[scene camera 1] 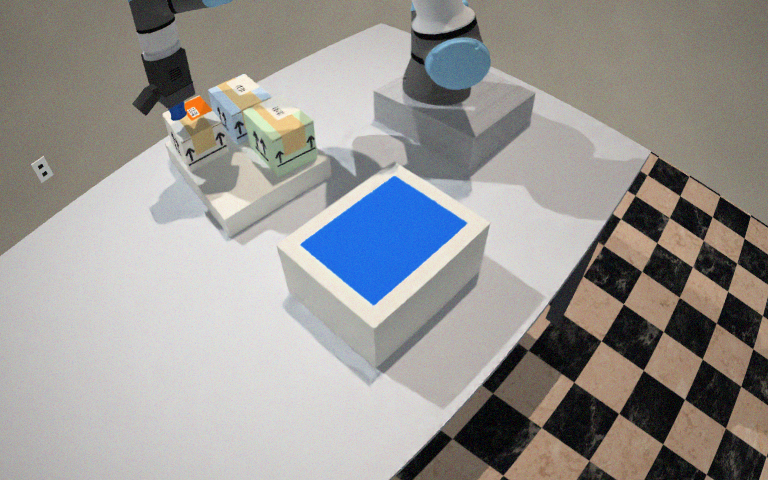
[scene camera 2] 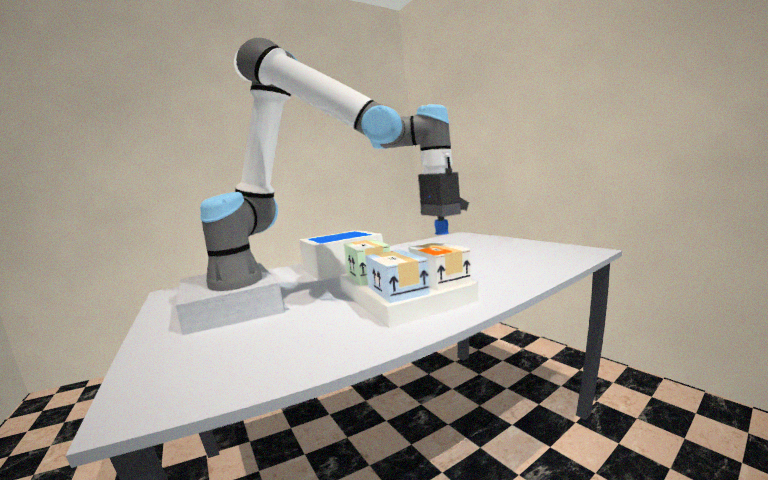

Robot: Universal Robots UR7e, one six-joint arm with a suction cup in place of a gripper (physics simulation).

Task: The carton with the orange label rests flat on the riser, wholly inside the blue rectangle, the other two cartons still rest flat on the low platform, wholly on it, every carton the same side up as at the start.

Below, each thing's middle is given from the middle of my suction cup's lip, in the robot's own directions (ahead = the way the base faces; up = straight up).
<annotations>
My suction cup is now 150 mm past the light blue carton (scene camera 2: 398,275), 10 mm to the left of it and 80 mm above it. Also, from my suction cup: riser (scene camera 1: 375,266): 80 mm behind, 490 mm to the left, 110 mm below; low platform (scene camera 1: 238,188): 90 mm behind, 70 mm to the left, 150 mm below.
</annotations>
